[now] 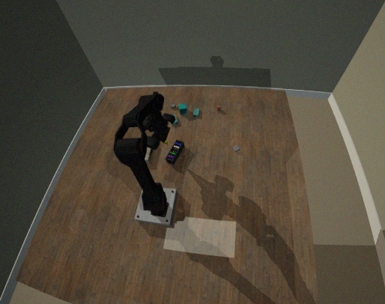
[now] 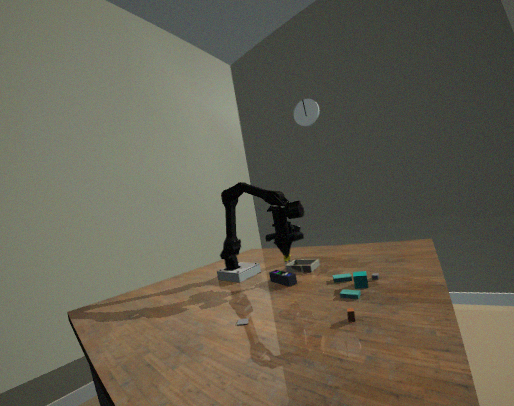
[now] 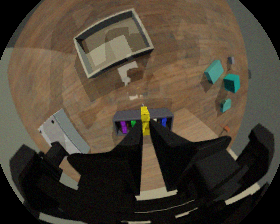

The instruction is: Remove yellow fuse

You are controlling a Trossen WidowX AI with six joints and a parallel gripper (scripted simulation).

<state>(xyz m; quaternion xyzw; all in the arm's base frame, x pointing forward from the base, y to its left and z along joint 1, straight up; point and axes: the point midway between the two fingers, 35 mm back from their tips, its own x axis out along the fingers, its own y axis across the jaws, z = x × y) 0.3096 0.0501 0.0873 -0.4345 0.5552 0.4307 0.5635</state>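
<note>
Right now my gripper tip is 2 cm past the grey tray, 14 cm to the right of it and 9 cm above it. The rest, counted from my gripper tip: red-brown block: 33 cm ahead, 23 cm to the right, 8 cm below; then flat grey tile: 6 cm ahead, 35 cm to the right, 10 cm below; then yellow fuse: 1 cm below.
</note>
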